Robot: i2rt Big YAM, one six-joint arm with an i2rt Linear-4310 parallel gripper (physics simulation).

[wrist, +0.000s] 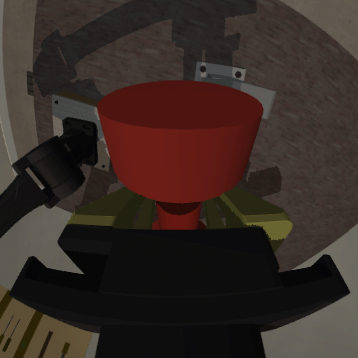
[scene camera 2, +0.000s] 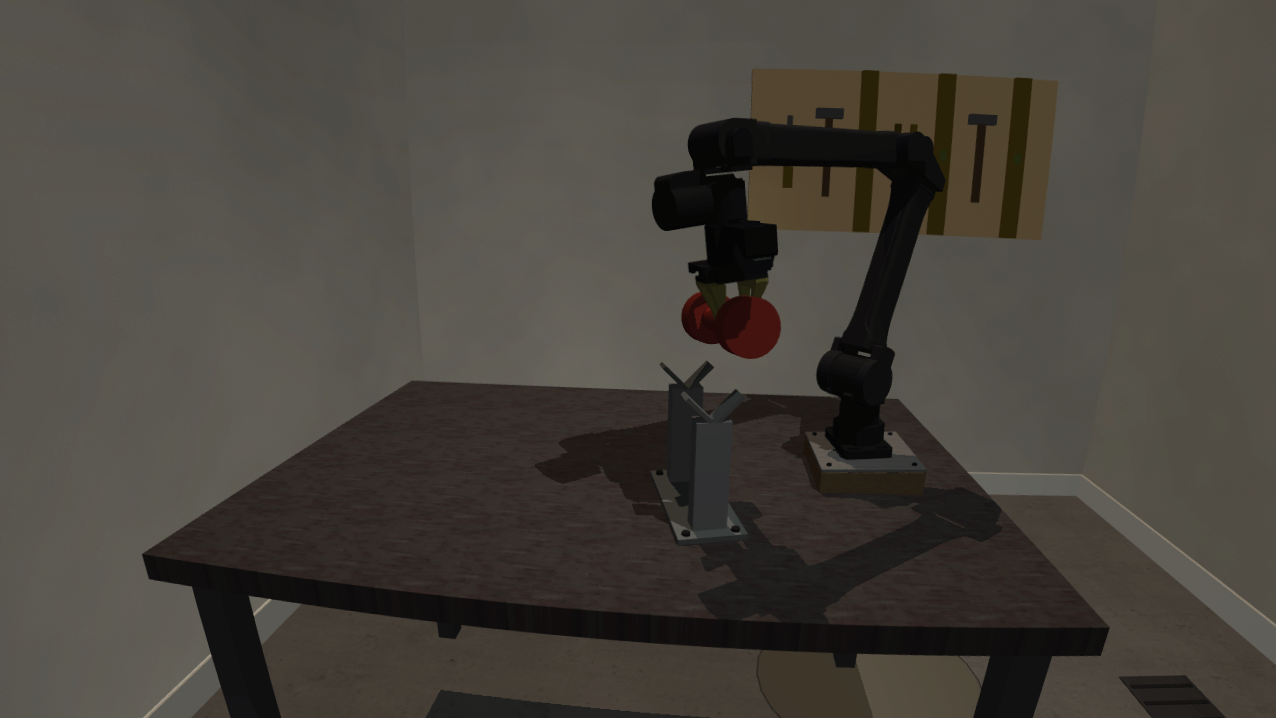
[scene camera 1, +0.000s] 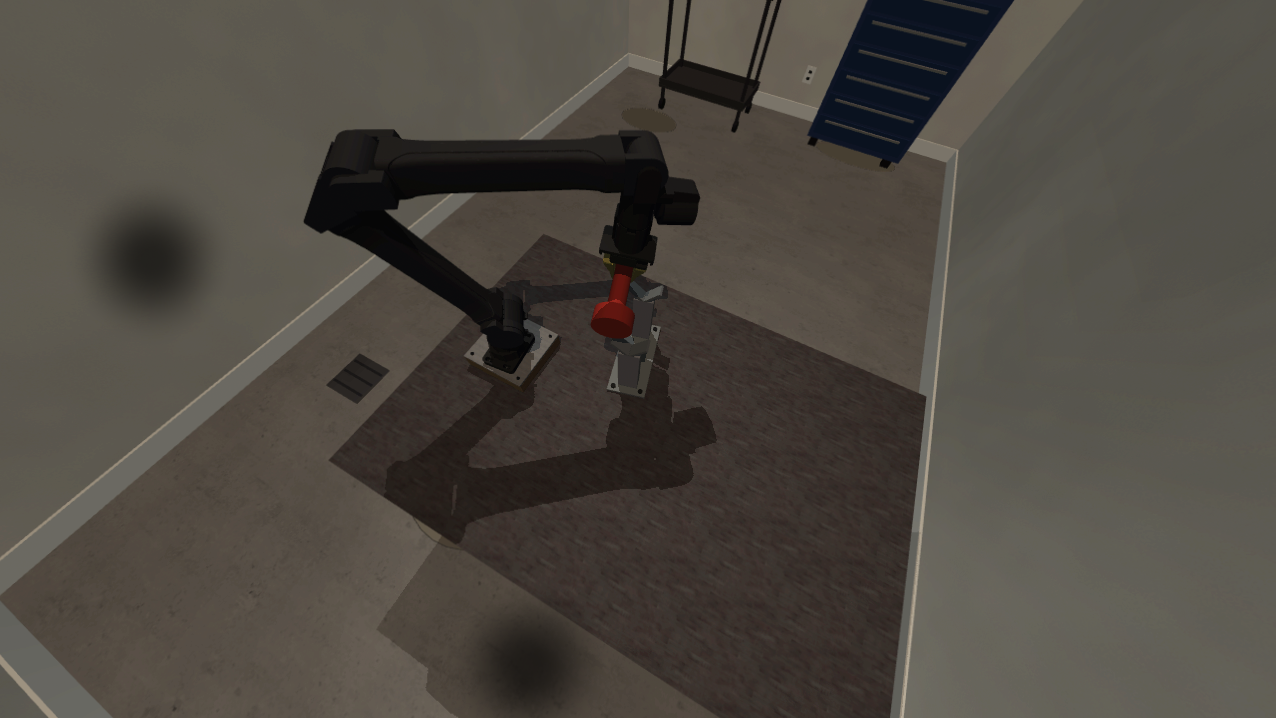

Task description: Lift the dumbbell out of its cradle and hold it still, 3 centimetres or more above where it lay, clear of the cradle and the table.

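Where they show: gripper, fingertip midpoint: (scene camera 1: 622, 278); arm's base at its link origin: (wrist: 81, 140) (scene camera 2: 857, 445) (scene camera 1: 510, 349).
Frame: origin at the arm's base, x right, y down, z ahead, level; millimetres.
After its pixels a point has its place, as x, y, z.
Note:
The red dumbbell (scene camera 1: 613, 317) @(-21, -273, 286) (scene camera 2: 749, 327) @(-207, -253, 245) (wrist: 179, 150) @(-196, -292, 248) hangs in the air, roughly level. My gripper (scene camera 2: 724, 312) @(-145, -236, 253) (wrist: 178, 176) @(-145, -236, 253) is shut on its handle between the two round heads, with yellow-green fingers on either side. The grey cradle (scene camera 1: 629, 372) @(-36, -47, 318) (scene camera 2: 711, 473) @(-219, -52, 287) (wrist: 260, 99) stands upright on the table (scene camera 1: 758, 500) @(112, 44, 697) (scene camera 2: 401, 500) @(-131, 44, 762). Its two V-shaped rests are below the dumbbell, and in scene camera 2 a visible gap separates them from it. In the wrist view the near head hides most of the cradle and much of the fingers.
The arm's base plate (scene camera 1: 538, 350) @(-27, 2, 67) (scene camera 2: 870, 452) @(-60, -12, -1) (wrist: 59, 115) @(-58, -3, -61) is bolted on a block beside the cradle. A tool board (scene camera 2: 803, 205) hangs on the wall behind the arm. A blue cabinet (scene camera 1: 878, 111) and a dark cart (scene camera 1: 709, 86) stand on the floor away from the table.

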